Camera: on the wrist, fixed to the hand. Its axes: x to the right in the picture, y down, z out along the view.
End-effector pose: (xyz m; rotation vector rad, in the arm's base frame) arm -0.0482 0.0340 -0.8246 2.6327 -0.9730 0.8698
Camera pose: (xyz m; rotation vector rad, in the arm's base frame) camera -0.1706 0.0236 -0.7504 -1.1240 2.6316 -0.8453
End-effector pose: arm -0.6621 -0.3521 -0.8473 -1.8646 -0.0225 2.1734
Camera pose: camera -0.5671 -0.4592 -0.8582 1.1838 -1.0120 -1.4845
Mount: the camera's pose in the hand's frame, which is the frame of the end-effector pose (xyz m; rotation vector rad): -0.0252 0.0862 -0.1120 -0.1282 0.0580 1.5859
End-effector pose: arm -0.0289 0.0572 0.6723 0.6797 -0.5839 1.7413
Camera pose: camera -0.1235 0.0949 0.5711 0.0761 1.1921 -2.6609
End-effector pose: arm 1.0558 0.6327 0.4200 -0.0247 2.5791 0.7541
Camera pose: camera 1.0197 0.6456 0.5584 -1.9329 -1.9672 -1.2250
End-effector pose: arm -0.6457 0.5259 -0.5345 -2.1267 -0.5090 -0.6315
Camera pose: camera -0.6465 0.3826 -0.5437 -1.8856 1.2160 0.2210
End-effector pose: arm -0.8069 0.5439 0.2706 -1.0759 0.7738 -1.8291
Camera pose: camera -0.8696 0.5378 0.1416 -0.1860 1.2424 -0.4342
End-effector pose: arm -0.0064 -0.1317 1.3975 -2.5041 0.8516 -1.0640
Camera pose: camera -0.1369 -0.1873 1.4197 -1.0485 2.2501 -0.4256
